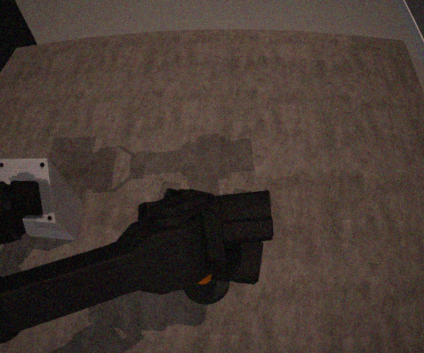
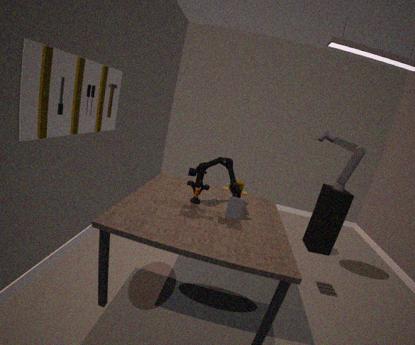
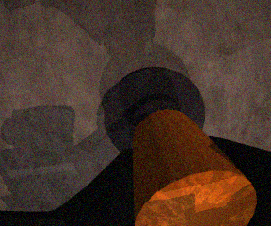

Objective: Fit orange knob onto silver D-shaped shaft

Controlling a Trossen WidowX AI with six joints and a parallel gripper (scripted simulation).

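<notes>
The orange knob is 3 cm above my gripper tip. Round my gripper tip: D-shaft pedestal (4 cm below).
</notes>
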